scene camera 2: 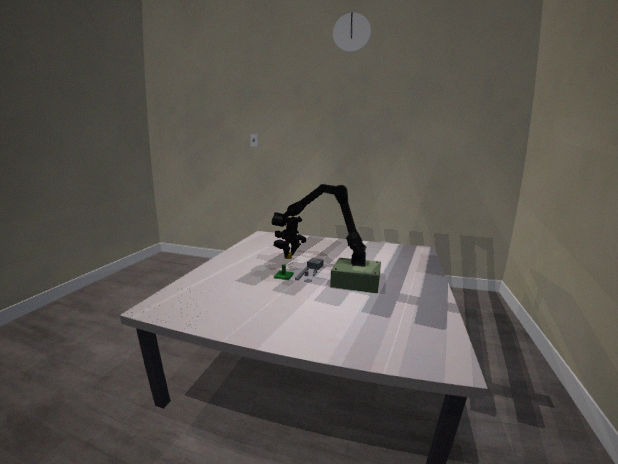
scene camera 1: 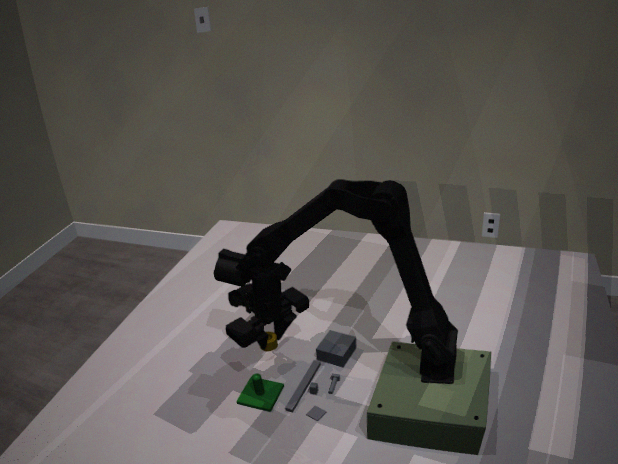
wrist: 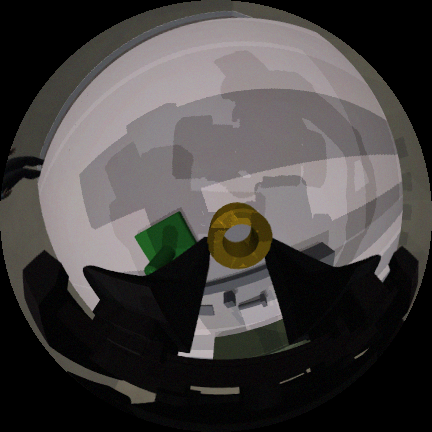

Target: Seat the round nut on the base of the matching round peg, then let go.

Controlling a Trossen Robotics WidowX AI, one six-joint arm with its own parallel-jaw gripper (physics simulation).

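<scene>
A yellow round nut (scene camera 1: 270, 342) (scene camera 2: 289, 256) (wrist: 263, 236) is held between the fingertips of my gripper (scene camera 1: 270, 339) (scene camera 2: 289, 254) (wrist: 236, 242), which is shut on it. The nut is in the air above the table, its hole facing up and down. A green round peg (scene camera 1: 257, 384) (scene camera 2: 283, 269) (wrist: 159, 260) stands upright on a flat square green base (scene camera 1: 273, 392) (scene camera 2: 290, 275) (wrist: 154, 236). The nut is apart from the peg. In the wrist view the peg is left of the nut, and my left finger hides part of the base.
A grey block (scene camera 1: 336, 349) (scene camera 2: 315, 263), a long grey bar (scene camera 1: 303, 386) (wrist: 240, 279), a small cube (scene camera 1: 313, 388) (wrist: 229, 299), a bolt (scene camera 1: 334, 383) (wrist: 255, 300) and a thin grey square (scene camera 1: 316, 413) lie between the peg base and the arm's green pedestal (scene camera 1: 425, 430) (scene camera 2: 355, 278).
</scene>
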